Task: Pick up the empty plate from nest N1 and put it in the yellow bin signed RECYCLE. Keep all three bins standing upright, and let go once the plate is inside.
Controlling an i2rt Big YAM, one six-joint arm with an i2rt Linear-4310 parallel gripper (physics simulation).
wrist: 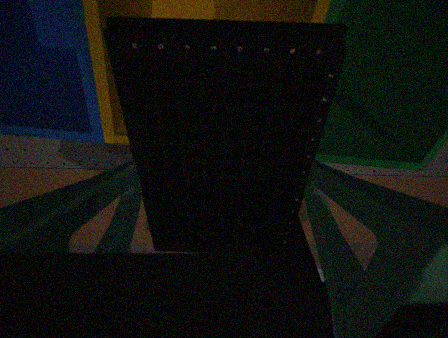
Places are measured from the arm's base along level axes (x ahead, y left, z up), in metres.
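Where they show: gripper, fingertip midpoint: (223, 170).
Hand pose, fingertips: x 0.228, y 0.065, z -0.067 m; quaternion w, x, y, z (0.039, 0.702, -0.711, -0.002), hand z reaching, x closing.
Observation:
Each offset is from my fingertips to the top centre of the thing. "spot": to the spot under its first point. Level surfaces: height alone.
A dark, almost black plate @[dx +0.001, dy +0.000, dz +0.010 m] (225, 115) with small pale marks along its top and right edges fills the middle of the wrist view. My gripper (223, 170) is shut on it, with one green finger at each side. The yellow bin @[dx +0.059, dy +0.004, dz -0.061 m] (182, 9) lies behind the plate in the view, with its left edge and part of its inside showing past the plate's top and left. The plate hides most of this bin. No RECYCLE lettering can be read, and nest N1 cannot be made out. The picture is very dark and grainy.
A blue bin @[spot: dx -0.003, dy +0.145, dz -0.121 m] (45, 90) stands at the left and a green bin @[dx +0.038, dy -0.124, dz -0.061 m] (395, 100) at the right, beside the yellow one. A grey board with small holes @[dz -0.241 m] (30, 152) runs along the near side of the bins, with a brown-orange surface @[dz -0.254 m] (25, 185) nearer.

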